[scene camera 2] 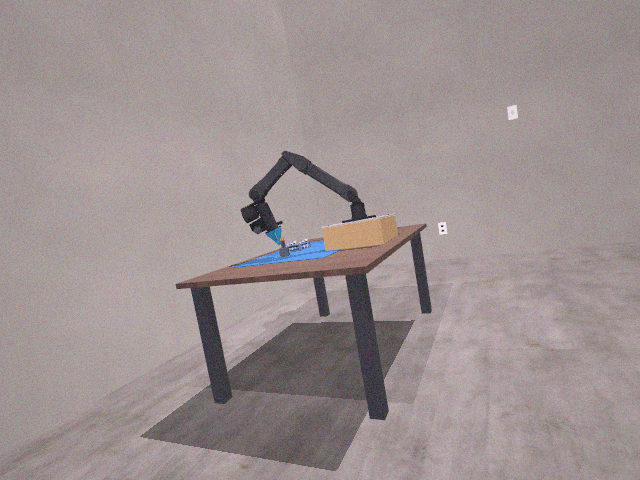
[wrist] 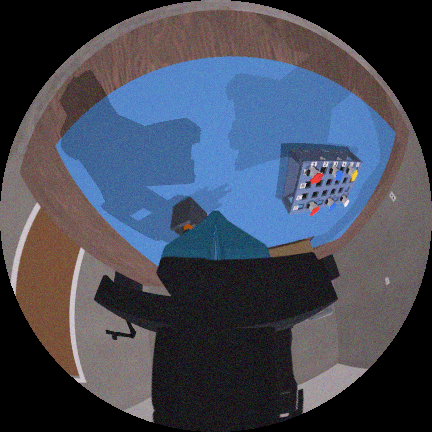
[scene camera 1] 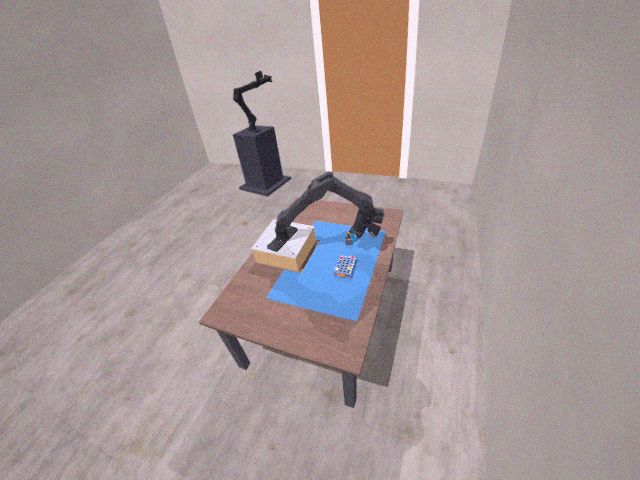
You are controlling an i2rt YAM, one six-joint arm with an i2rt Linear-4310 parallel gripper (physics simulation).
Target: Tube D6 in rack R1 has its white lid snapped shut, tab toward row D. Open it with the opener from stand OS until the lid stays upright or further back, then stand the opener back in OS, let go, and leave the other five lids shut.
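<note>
My gripper is shut, its teal fingertips together with no object seen between them. The opener stands upright in the dark stand OS, beside the closed fingers; in the wrist view it is left of them and mostly hidden behind them. Rack R1 stands on the blue mat, at the right in the wrist view. Tube D6's white lid is at the end of row D and looks shut. The other lids are red, blue and yellow.
The blue mat lies on the wooden table. The arm's base stands on a box with a white top, beside the mat. A second arm stands on a dark pedestal away from the table.
</note>
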